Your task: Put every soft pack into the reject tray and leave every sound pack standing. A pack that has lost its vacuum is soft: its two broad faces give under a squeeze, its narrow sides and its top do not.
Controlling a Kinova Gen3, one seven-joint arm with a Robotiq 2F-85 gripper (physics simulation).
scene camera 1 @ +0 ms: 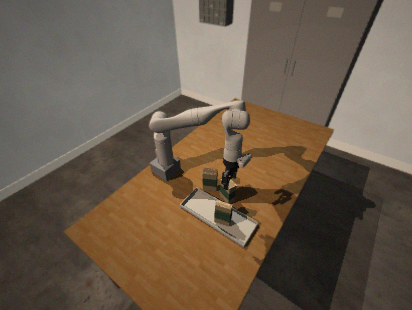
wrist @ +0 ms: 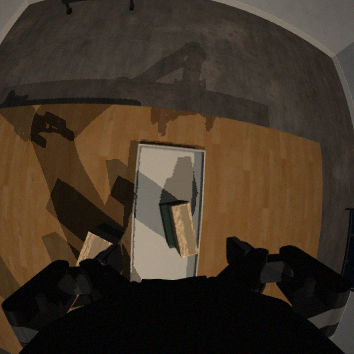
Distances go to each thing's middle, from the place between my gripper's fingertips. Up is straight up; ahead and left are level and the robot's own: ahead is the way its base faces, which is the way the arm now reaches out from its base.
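Labels:
My gripper: 26 cm above the reject tray (scene camera 1: 200,204), 5 cm past it, 2 cm to the left of it.

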